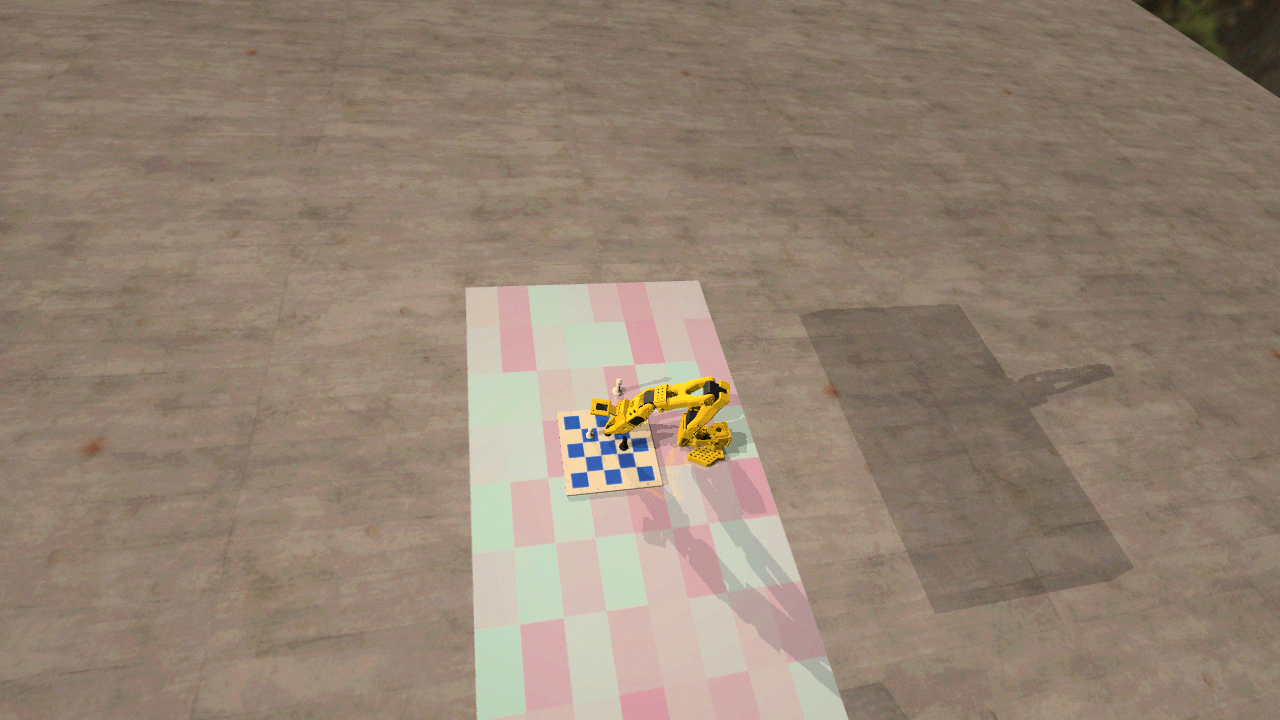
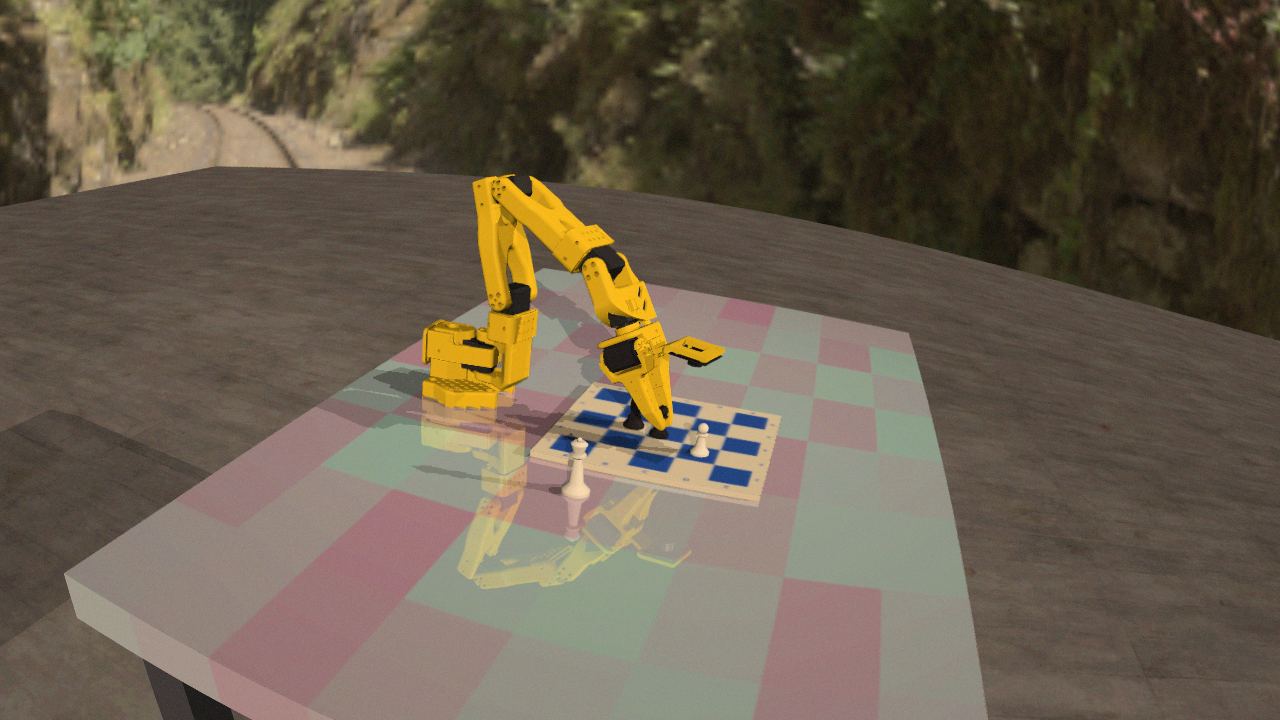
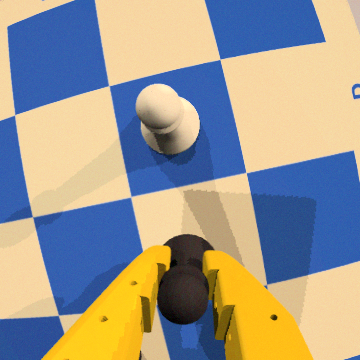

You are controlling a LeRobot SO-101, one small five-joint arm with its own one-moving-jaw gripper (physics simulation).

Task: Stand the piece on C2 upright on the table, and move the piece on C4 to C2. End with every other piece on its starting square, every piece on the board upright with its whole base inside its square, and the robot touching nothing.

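Frame: origin at the arm's base, x ahead, y left, z up, level; centimetres.
Seen in the pictures: end effector, tool point: (image 1: 606,431) (image 2: 666,422) (image 3: 168,263); arm's base, origin of the base link: (image 1: 694,447) (image 2: 484,394).
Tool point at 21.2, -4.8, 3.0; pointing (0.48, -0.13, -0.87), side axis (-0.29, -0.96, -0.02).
Observation:
Pixels of each thing's middle, then the offset from my tool point to it, as dx, dy, dz. Level surfaces: height alone.
- black pawn, body centre: (image 3: 184,281) (image 2: 661,420) -0.5, -0.3, +0.2
- board, body centre: (image 3: 94,258) (image 2: 667,435) (image 1: 608,448) -0.2, +3.1, -2.7
- white pawn, body centre: (image 3: 163,115) (image 2: 701,438) (image 1: 590,432) +3.7, -0.6, -0.8
- tall white piece, body centre: (image 2: 577,465) (image 1: 618,385) -5.1, -13.0, -0.3
- taller black piece, body centre: (image 2: 635,408) (image 1: 624,442) -3.8, +3.1, -0.4
- green table, its level: dz -3.0
My gripper (image 1: 608,431) (image 2: 662,424) (image 3: 186,256) is shut on a black pawn (image 2: 658,433) (image 3: 183,295), with a jaw pressed on each side. The pawn is upright over the cream square C2 of the board (image 1: 567,465) (image 2: 747,494) (image 3: 300,100), at or very near its surface; I cannot tell whether its base touches. A white pawn (image 1: 590,433) (image 2: 700,442) (image 3: 170,127) stands upright on blue D2. A tall white piece (image 1: 617,387) (image 2: 576,470) stands upright on the table beside the board.
A taller black piece (image 1: 623,442) (image 2: 633,417) stands on the board beside the gripper, on the arm's side. The yellow arm's base (image 1: 705,454) (image 2: 460,392) stands on the pink and green table (image 1: 510,402) (image 2: 859,501).

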